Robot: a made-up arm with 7 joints.
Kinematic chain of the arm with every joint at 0, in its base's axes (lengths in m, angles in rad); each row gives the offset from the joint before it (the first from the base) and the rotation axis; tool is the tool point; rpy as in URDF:
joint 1: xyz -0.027 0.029 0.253 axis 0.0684 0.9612 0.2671
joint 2: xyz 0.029 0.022 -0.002 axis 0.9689 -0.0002 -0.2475
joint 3: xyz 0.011 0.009 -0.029 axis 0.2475 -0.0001 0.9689
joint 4: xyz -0.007 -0.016 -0.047 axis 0.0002 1 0
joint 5: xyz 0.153 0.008 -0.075 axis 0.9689 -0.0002 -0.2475
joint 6: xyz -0.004 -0.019 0.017 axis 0.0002 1 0
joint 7: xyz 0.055 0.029 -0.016 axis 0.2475 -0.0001 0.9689
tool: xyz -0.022 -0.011 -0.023 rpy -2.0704 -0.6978 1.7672
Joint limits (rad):
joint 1: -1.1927..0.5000
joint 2: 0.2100..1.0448
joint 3: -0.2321..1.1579
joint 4: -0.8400..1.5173
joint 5: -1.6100..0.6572
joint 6: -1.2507..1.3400
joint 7: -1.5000..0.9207
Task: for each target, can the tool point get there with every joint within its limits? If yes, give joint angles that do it. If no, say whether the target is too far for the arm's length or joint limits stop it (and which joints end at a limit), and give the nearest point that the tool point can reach.
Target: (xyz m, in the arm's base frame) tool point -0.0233 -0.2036 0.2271
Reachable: no: joint limits stop it (at a limit: joint 1, joint 2, joint 3, joint 4, joint 6, joint 7) | nearest point 0.0541 -0.0992 0.3648 | short by 0.189 m
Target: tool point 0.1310 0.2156 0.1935
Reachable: yes | joints 0.0959 0.3355 0.9877 -0.3933 -0.9126 0.6303 -0.3728
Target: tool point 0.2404 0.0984 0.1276
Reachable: yes | joints -0.5998 0.3708 -0.0802 0.6494 -1.3731 -0.7201 -0.1198
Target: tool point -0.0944 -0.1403 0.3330
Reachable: no: joint limits stop it (at a limit: joint 1, joint 3, joint 4, joint 6, joint 7) | nearest point 0.0127 -0.0829 0.3970 | short by 0.137 m
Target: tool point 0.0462 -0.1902 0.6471
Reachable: no: too far | nearest point 0.0567 -0.0656 0.4518 | short by 0.232 m
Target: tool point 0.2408 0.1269 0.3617
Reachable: yes | joints -1.0558 0.9588 0.1442 0.3100 -0.7012 0.1356 0.6059
